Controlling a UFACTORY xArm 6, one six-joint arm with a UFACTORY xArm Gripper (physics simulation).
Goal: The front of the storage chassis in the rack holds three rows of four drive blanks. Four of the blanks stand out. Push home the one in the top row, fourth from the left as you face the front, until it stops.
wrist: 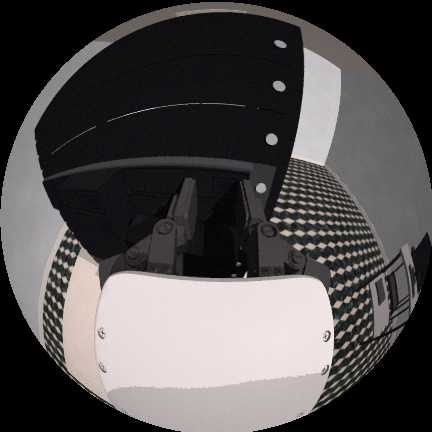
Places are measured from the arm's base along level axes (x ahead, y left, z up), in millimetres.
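Pixels of known places: gripper, fingertip midpoint: [216, 193].
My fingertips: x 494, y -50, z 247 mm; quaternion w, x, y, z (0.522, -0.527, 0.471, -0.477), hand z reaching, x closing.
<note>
For each thing: its top centre in the pictures, then the offset to it from my fingertips. "*": a spot on its surface instead.
- storage chassis at a spot on its surface: [268, 176] * dx +16, dy -41, dz +12 mm
- faint rectangular outline at a spot on its surface: [221, 185] * dx +2, dy -3, dz +7 mm
The storage chassis [268, 176] is dark in the wrist view, below a thin grey edge at the foot of the black panels. Its blank fronts are in deep shadow. A faint rectangular outline [221, 185] at the right end of the top row, behind the fingertips, appears to be the fourth blank; how far it stands out cannot be told. Further left, a dark boxy blank [90, 200] seems to stand out. My gripper [216, 193] is at the right part of the top row, its fingers clearly apart, with no held thing visible between them. The lower rows are partly hidden by my gripper.
Black rack panels [175, 80] with round silver screws along the right edge rise above the chassis. A pale panel [322, 105] stands to the right of the rack. The floor [325, 225] is patterned. Grey equipment [381, 300] stands at the far right.
</note>
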